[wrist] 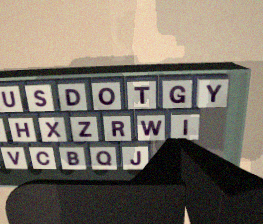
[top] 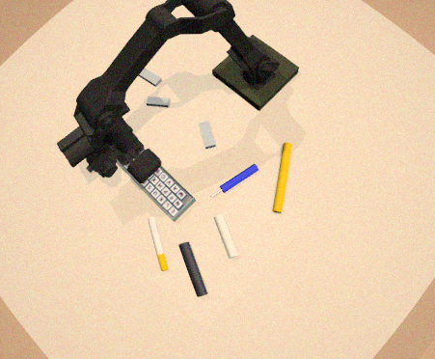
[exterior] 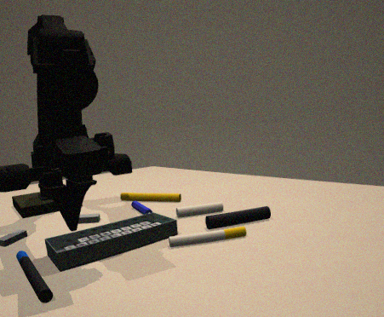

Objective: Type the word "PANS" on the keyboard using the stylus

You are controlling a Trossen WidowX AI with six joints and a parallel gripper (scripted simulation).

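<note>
My gripper tip is 120 mm past the stylus, 180 mm to the right of it and 30 mm above it. The rest, counted from my gripper tip: white rod: 50 mm behind, 260 mm to the left, 30 mm below; then white-and-yellow marker: 80 mm ahead, 200 mm to the left, 30 mm below; then stylus tip: 90 mm behind, 180 mm to the left, 30 mm below.
</note>
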